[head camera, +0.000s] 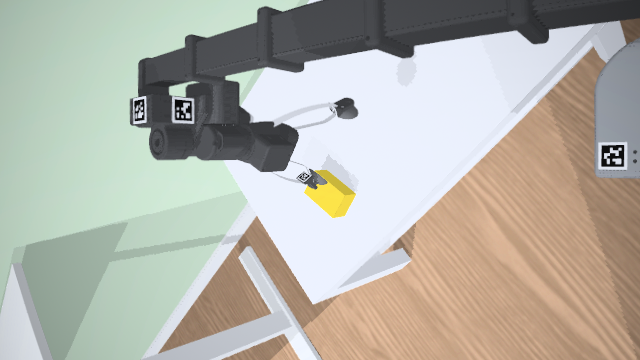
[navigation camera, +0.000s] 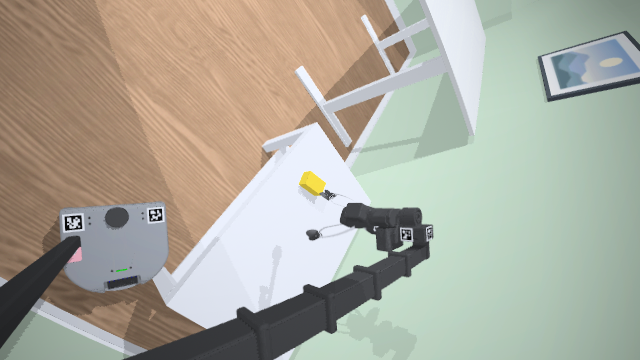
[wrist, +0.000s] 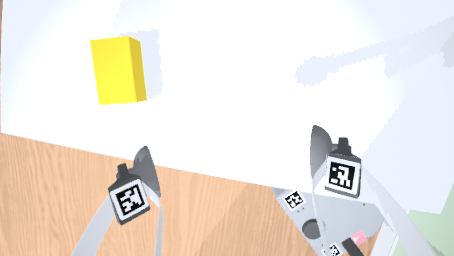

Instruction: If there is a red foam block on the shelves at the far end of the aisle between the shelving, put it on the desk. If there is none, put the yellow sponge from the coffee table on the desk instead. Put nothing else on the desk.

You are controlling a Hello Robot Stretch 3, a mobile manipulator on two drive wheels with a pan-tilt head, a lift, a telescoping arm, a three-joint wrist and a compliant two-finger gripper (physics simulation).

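Seen in the pictures: gripper, between the fingertips: point(head camera: 338, 145) point(navigation camera: 314, 214) point(wrist: 232, 153); robot's base, origin of its link: point(navigation camera: 117, 216) point(wrist: 300, 203).
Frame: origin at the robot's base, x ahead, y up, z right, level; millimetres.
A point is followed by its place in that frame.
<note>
A yellow sponge point(head camera: 330, 195) @[x 84, y 495, z 663 mm] point(navigation camera: 312, 183) @[x 82, y 495, z 662 mm] point(wrist: 117, 71) @[x 76, y 495, z 678 mm] lies on a white table top point(head camera: 450, 100) @[x -110, y 450, z 398 mm] point(navigation camera: 200, 285) @[x -218, y 450, z 204 mm] point(wrist: 225, 75) @[x -54, y 450, z 576 mm]. My gripper point(head camera: 331, 144) @[x -22, y 664, z 514 mm] point(navigation camera: 320, 215) @[x -22, y 664, z 514 mm] point(wrist: 232, 153) @[x -22, y 664, z 514 mm] is open and empty above this table, its fingers wide apart. In the head and navigation views one fingertip overlaps the sponge's edge. In the wrist view the sponge lies ahead of the left finger and to its left, outside the gap between the fingers. No red foam block and no shelves show in these views.
A second white table point(head camera: 22, 310) @[x 400, y 950, z 1367 mm] point(navigation camera: 460, 50) @[x 748, y 950, z 1390 mm], possibly the desk, stands by the green wall, past the sponge's end of the table. My base point(head camera: 617, 115) @[x -90, y 160, z 121 mm] point(navigation camera: 117, 250) @[x -116, y 159, z -7 mm] point(wrist: 345, 215) @[x -114, y 160, z -27 mm] is beside the table's long edge. A framed picture point(navigation camera: 592, 65) @[x 606, y 1526, z 1799 mm] hangs on the wall.
</note>
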